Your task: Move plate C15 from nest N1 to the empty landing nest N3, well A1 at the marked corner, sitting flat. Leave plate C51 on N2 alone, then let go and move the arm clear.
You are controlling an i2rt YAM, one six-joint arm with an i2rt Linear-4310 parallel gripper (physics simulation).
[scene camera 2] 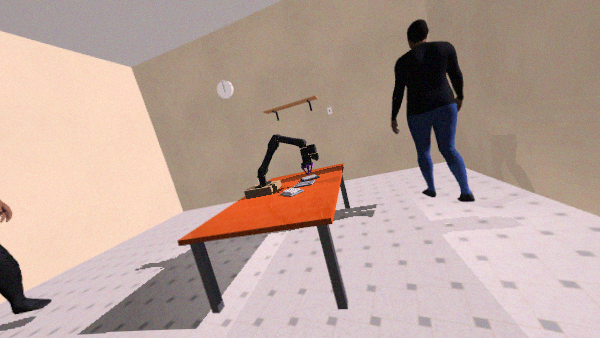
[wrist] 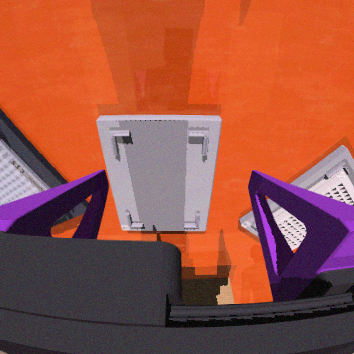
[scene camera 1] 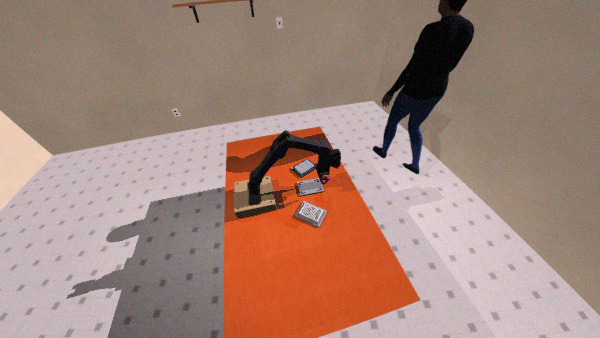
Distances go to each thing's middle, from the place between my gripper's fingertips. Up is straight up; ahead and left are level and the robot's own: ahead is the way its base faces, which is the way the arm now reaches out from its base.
My hand is 80 mm past the plate nest (wrist: 24, 149), 200 mm to the right of it and 80 mm above it.
